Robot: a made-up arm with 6 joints.
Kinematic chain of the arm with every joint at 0, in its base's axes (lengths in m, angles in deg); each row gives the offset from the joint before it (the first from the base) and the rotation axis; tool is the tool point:
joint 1: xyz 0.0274 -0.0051 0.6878 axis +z
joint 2: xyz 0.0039 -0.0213 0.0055 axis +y
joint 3: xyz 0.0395 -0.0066 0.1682 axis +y
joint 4: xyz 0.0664 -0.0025 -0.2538 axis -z
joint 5: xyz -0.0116 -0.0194 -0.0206 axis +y
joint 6: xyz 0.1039 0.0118 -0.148 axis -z
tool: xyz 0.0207 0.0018 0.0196
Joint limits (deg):
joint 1: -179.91..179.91
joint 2: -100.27..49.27
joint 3: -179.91..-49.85
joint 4: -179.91..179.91
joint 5: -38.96..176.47
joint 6: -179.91..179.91
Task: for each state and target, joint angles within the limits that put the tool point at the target. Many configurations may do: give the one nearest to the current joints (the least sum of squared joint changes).
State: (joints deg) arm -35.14 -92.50 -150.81 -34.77 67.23 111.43
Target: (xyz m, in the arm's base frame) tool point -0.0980 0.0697 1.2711
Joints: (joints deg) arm -61.21 -47.70 -130.55 -28.91 47.59 108.16
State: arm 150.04 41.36 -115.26 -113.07 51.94 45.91
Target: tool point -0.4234 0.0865 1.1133
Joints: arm 172.86 15.18 -129.33 -114.58 43.92 46.93
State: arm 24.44 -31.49 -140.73 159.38 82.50 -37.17
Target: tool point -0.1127 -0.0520 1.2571
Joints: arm 29.38 -23.62 -139.11 157.87 110.16 -41.29
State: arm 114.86 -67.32 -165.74 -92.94 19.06 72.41
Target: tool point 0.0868 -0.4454 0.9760
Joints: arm 113.04 -60.28 -170.23 -100.01 -25.82 70.37
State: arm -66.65 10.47 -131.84 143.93 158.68 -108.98
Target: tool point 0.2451 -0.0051 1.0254
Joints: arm -22.60 17.03 -127.91 114.83 168.29 -109.69
